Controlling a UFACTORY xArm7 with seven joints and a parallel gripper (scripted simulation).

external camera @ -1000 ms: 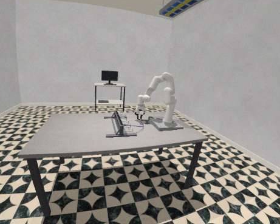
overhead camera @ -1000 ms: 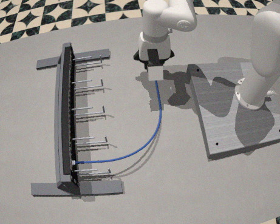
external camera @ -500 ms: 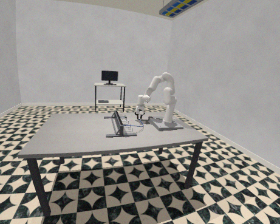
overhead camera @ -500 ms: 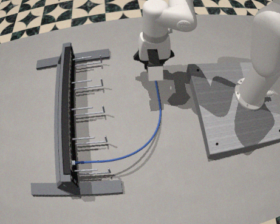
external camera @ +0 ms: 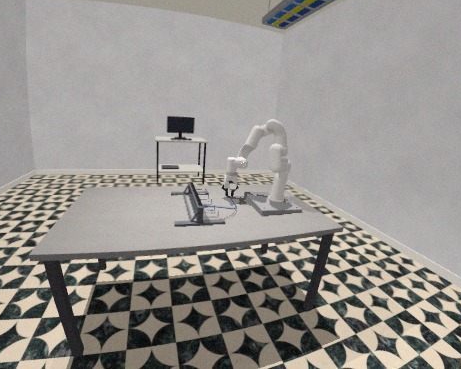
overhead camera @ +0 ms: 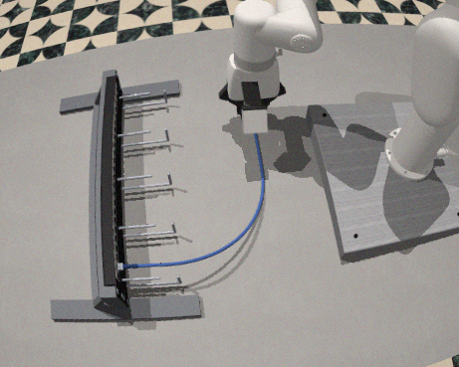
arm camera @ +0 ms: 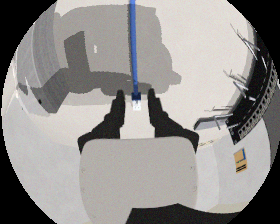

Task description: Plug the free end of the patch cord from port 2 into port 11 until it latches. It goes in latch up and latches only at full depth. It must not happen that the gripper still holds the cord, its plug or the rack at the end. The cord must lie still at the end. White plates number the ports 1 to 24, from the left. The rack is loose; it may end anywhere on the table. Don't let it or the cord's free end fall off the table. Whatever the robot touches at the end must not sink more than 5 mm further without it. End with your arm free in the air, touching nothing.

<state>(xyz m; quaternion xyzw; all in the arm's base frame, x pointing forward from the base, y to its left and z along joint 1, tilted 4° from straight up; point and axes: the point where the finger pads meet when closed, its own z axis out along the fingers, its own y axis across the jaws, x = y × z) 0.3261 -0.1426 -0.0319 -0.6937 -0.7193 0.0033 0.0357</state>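
Right now the free-end plug is 20 mm to the right of my hand and 20 mm below it.
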